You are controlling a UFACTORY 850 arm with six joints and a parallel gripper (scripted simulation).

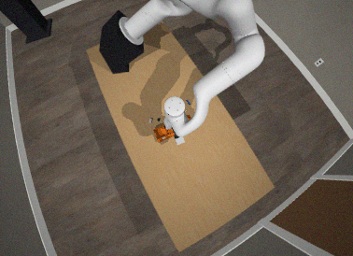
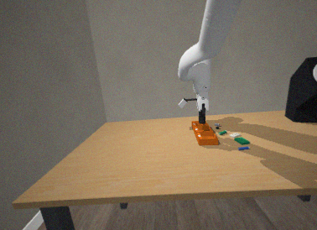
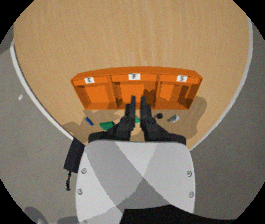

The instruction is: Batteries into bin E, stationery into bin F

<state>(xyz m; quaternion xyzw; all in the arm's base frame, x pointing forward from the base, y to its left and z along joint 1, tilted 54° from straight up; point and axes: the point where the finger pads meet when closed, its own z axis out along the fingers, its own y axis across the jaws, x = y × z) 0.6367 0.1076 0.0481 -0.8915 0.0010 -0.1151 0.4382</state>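
Now: hand 60 mm above the orange bin tray and 10 mm to the right of it. From my hand the other things lie so: small grey thing 130 mm to the right, 100 mm behind, 70 mm below; then small black thing 90 mm behind, 80 mm to the right, 80 mm below; then green battery 100 mm behind, 70 mm below.
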